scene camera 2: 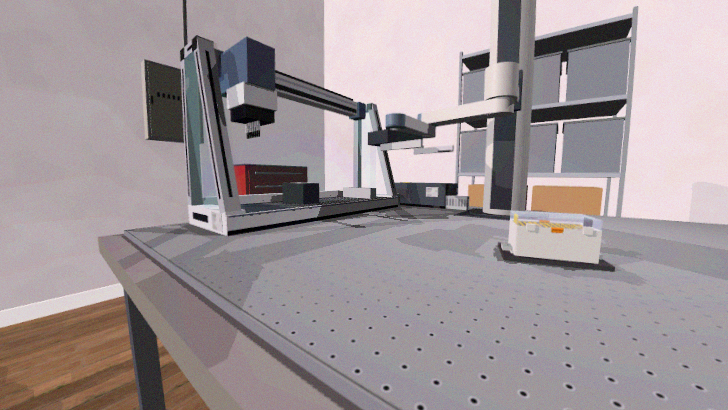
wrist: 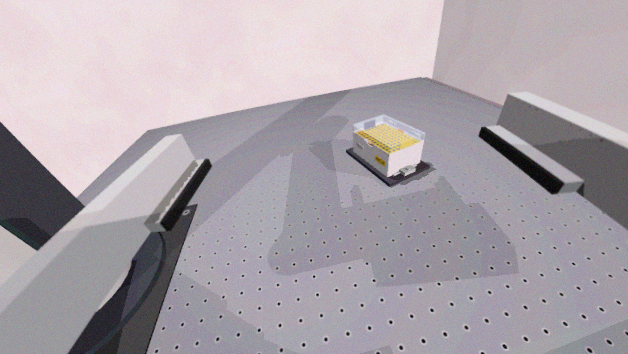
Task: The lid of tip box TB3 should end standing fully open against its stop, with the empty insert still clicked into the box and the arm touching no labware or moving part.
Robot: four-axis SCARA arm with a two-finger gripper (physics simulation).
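Frame: origin at the arm's base, x down, y left, z ahead, level; millimetres.
Seen in the pictures: gripper, fingertip midpoint: (scene camera 2: 438, 146) (wrist: 339, 131); arm's base at its link origin: (scene camera 2: 502, 217).
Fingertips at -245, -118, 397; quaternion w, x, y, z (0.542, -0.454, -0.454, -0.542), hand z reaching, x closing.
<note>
Pixels of each thing's top centre, then the offset from my fingertips to it, as dx, dy, dz. "spot": a spot on its surface instead. Level surfaces: height alone.
- white tip box at its top centre: (wrist: 386, 128) (scene camera 2: 551, 214) +155, +281, +168
- yellow insert at its top centre: (scene camera 2: 551, 216) (wrist: 386, 129) +158, +281, +168
- orange tab at a spot on its surface: (scene camera 2: 557, 230) spot: +176, +292, +208
- blue head at a spot on its surface: (scene camera 2: 248, 63) spot: -191, -347, +377
- dark instrument at a spot on its surface: (scene camera 2: 417, 194) spot: +173, -272, -432
- table at its surface level: dx +232
A white tip box (scene camera 2: 555, 248) (wrist: 406, 161) stands on a dark base plate (scene camera 2: 605, 265) (wrist: 367, 165). Its clear lid (scene camera 2: 592, 222) (wrist: 414, 131) lies down over the top, and the yellow insert (wrist: 387, 136) shows through it, seated in the box. An orange tab (scene camera 2: 557, 230) is on one side of the box. Whether the box is TB3 cannot be read. My gripper (scene camera 2: 417, 148) (wrist: 339, 131) is open, with nothing between its fingers. It hangs high above the table in scene camera 2, well apart from the box; in the wrist view the box shows beyond and between the fingers.
The arm's column (scene camera 2: 501, 168) rises behind the box in scene camera 2. A gantry machine (scene camera 2: 305, 216) with a blue head (scene camera 2: 248, 63) stands at the left. A dark instrument (scene camera 2: 417, 194) and a shelf rack (scene camera 2: 630, 66) are at the back. The table (scene camera 2: 356, 285) is perforated.
</note>
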